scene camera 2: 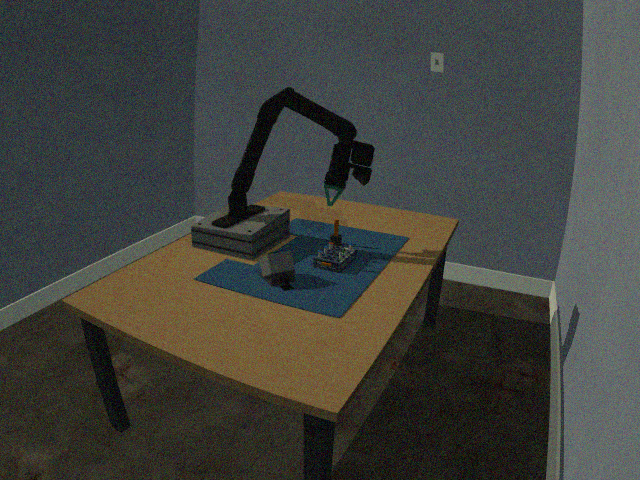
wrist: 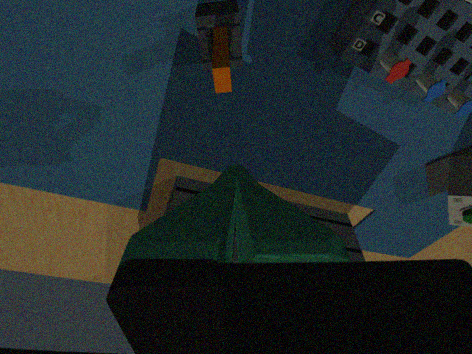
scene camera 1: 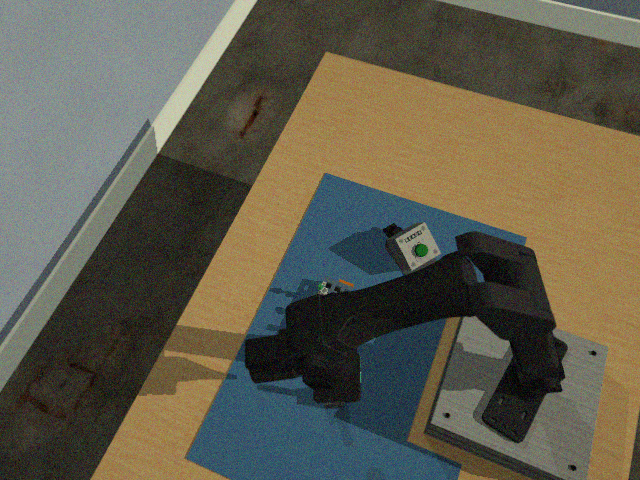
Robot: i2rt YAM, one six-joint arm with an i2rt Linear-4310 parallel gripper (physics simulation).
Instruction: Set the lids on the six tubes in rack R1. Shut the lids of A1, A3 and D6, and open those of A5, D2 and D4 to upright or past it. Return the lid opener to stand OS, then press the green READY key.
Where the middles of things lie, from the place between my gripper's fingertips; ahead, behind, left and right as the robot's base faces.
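Scene:
The grey box with green button point(scene camera 1: 413, 248) is 60 mm ahead of my hand, 320 mm to the right of it and 90 mm below it. Then there is the orange-handled tool point(wrist: 221, 62): my hand is 20 mm short of it, 20 mm to the right of it and 90 mm above it. Going by their middles, the orange-handled tool is the nearest to my hand of the things named here.

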